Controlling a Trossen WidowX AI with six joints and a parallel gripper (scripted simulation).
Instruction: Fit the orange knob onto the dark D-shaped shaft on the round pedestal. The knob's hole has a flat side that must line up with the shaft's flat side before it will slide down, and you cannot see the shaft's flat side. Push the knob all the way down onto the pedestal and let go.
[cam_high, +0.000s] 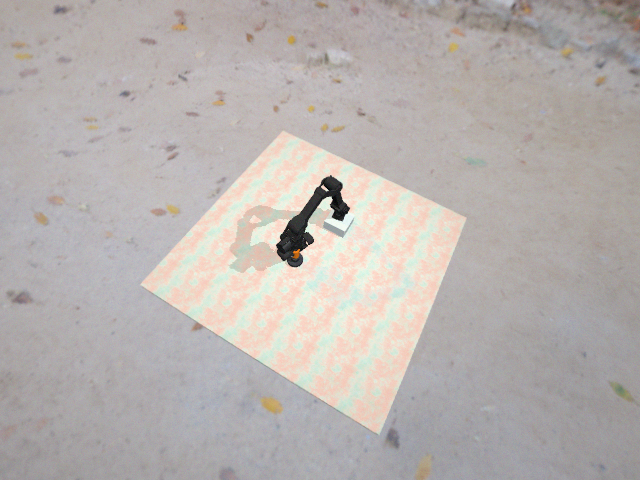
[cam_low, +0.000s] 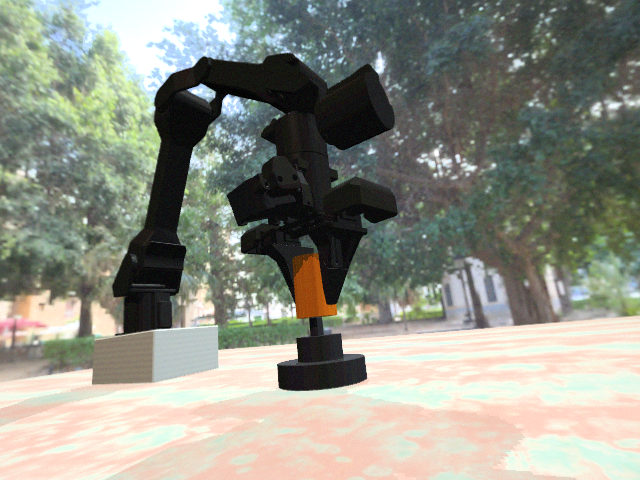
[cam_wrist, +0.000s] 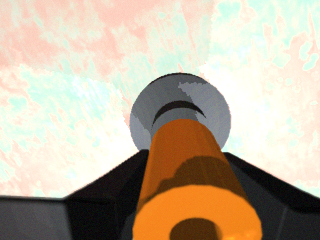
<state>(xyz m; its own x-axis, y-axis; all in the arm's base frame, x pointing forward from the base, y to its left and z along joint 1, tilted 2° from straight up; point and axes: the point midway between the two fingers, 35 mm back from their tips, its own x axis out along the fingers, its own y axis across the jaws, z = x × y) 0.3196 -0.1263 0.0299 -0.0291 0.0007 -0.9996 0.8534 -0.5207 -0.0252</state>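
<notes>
The orange knob lies 2 cm above my gripper tip. Also, from my gripper tip: round pedestal 4 cm below.
</notes>
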